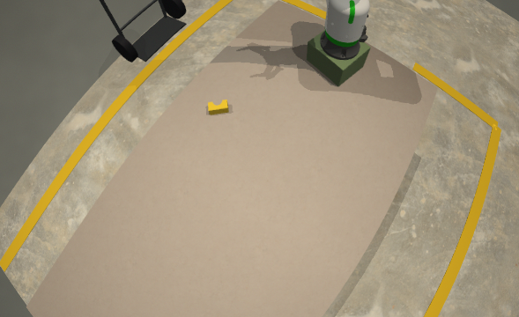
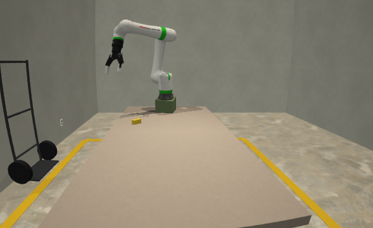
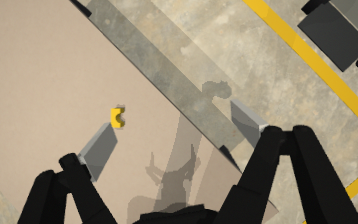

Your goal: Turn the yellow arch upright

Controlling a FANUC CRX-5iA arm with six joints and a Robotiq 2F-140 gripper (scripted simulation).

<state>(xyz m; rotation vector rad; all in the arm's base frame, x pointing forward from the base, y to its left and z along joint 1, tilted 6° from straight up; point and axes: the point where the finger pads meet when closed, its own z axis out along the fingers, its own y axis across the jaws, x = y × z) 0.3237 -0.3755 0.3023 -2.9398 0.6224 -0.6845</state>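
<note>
The yellow arch lies 11 cm ahead of my hand, 24 cm to the left of it and 37 cm below it.
</note>
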